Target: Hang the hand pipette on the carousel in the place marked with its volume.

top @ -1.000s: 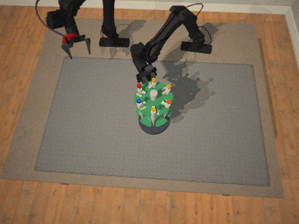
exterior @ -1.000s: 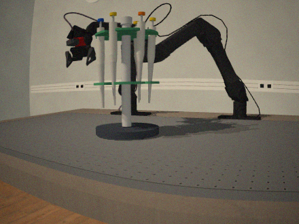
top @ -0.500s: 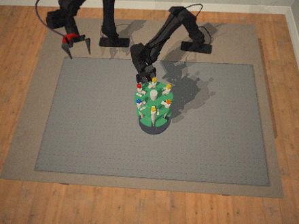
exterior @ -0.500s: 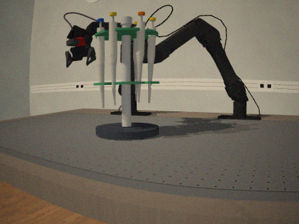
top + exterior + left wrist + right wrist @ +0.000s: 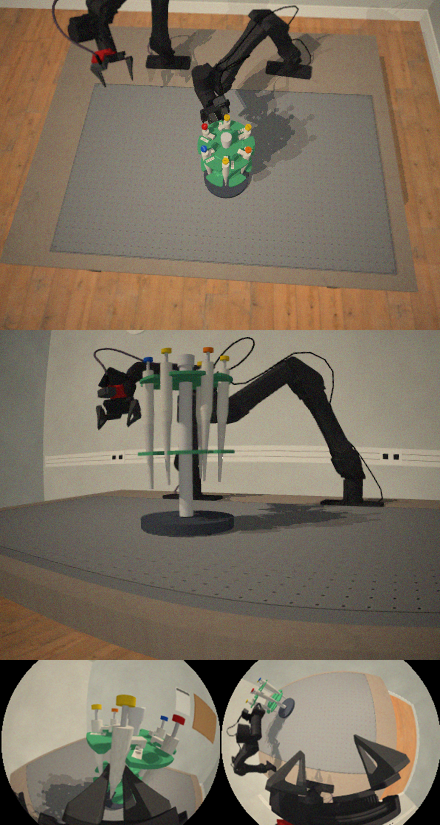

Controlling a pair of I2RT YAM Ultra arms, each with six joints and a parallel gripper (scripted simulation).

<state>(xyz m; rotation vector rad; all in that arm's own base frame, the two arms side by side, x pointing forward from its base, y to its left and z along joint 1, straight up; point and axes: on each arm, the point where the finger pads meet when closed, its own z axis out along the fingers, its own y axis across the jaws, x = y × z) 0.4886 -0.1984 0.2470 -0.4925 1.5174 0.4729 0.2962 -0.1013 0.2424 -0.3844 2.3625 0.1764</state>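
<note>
Now: left hand 10 mm short of the pipette, 10 mm to the left of it and 20 mm above it.
</note>
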